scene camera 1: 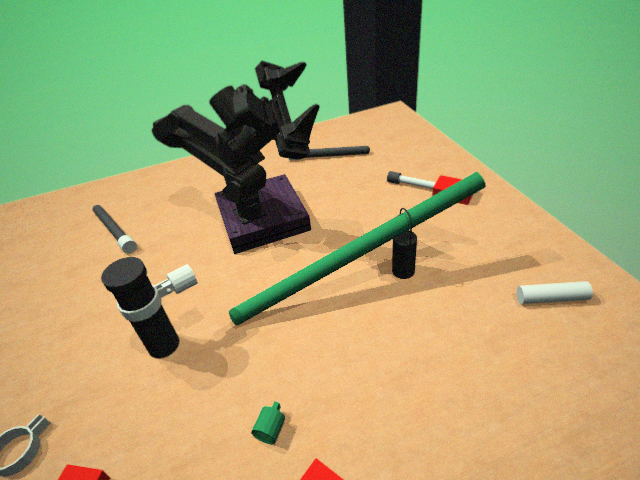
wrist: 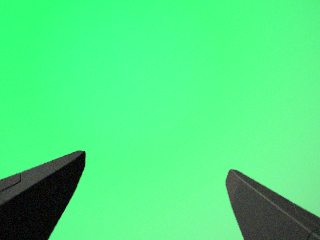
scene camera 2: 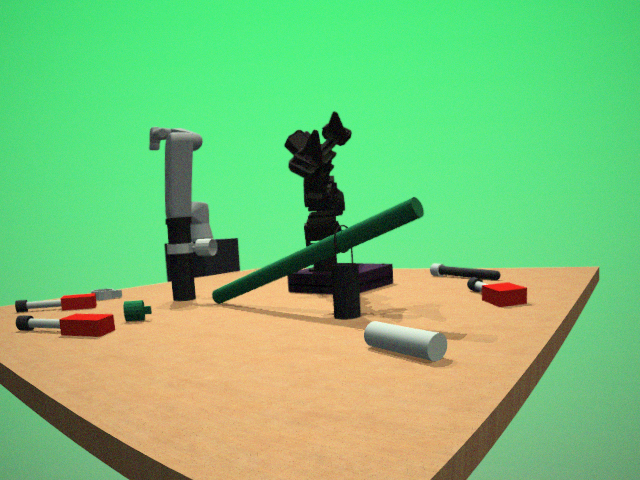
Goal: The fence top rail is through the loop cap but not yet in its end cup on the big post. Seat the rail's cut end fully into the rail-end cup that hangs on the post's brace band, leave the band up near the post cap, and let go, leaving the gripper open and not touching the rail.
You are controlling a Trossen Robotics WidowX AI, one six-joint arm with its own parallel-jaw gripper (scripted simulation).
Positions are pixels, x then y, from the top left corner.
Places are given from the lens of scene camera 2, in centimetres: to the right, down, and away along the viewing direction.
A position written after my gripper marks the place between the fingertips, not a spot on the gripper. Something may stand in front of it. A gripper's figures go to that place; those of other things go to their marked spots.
my gripper (scene camera 2: pixel 325 120): 1, -26, 107
green top rail (scene camera 2: pixel 323 249): 1, 2, 91
white cylinder (scene camera 2: pixel 419 343): 12, 12, 58
The marked spots on the green top rail and the white cylinder are 36 cm apart.
